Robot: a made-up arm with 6 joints.
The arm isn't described. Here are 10 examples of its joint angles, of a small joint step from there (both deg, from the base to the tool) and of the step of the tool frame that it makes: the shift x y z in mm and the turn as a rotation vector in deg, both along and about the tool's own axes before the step.
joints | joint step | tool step
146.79 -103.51 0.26 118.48 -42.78 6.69 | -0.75 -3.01 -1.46 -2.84 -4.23 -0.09 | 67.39 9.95 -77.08 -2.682 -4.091 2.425
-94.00 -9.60 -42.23 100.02 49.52 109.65 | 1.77 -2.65 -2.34 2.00 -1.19 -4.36 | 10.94 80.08 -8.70 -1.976 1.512 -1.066
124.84 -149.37 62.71 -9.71 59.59 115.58 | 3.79 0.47 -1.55 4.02 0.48 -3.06 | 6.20 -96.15 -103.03 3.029 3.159 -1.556
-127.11 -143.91 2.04 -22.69 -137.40 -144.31 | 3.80 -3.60 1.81 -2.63 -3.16 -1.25 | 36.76 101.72 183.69 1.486 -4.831 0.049
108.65 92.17 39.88 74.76 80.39 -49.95 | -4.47 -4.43 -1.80 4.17 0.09 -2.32 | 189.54 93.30 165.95 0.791 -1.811 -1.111
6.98 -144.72 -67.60 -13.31 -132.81 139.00 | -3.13 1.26 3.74 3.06 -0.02 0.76 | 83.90 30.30 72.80 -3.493 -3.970 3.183
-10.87 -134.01 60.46 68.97 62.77 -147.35 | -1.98 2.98 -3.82 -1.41 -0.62 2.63 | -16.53 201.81 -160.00 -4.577 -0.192 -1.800
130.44 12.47 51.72 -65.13 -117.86 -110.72 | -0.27 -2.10 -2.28 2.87 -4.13 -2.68 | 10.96 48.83 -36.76 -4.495 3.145 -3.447
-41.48 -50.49 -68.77 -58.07 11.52 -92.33 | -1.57 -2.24 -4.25 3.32 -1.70 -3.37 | 46.98 61.84 74.63 -0.201 1.572 -1.932
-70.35 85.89 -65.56 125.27 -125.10 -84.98 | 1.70 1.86 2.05 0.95 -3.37 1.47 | 10.30 -10.84 58.22 0.657 -0.068 -5.094
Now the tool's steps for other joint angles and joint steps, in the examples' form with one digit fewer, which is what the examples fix.
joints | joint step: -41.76 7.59 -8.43 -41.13 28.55 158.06 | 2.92 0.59 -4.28 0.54 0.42 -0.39
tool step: 59.5 -31.1 111.3 1.72 4.94 0.69
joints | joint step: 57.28 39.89 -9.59 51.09 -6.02 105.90 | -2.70 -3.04 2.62 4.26 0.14 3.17
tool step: 101.0 -85.3 -123.6 4.64 -6.25 1.22
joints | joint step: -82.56 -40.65 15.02 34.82 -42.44 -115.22 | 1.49 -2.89 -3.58 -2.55 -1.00 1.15
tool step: 56.2 57.2 17.8 -1.13 -3.11 -1.54
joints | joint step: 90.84 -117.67 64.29 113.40 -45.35 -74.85 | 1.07 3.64 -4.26 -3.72 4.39 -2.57
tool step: -27.1 -205.1 -198.1 0.41 -4.01 9.53
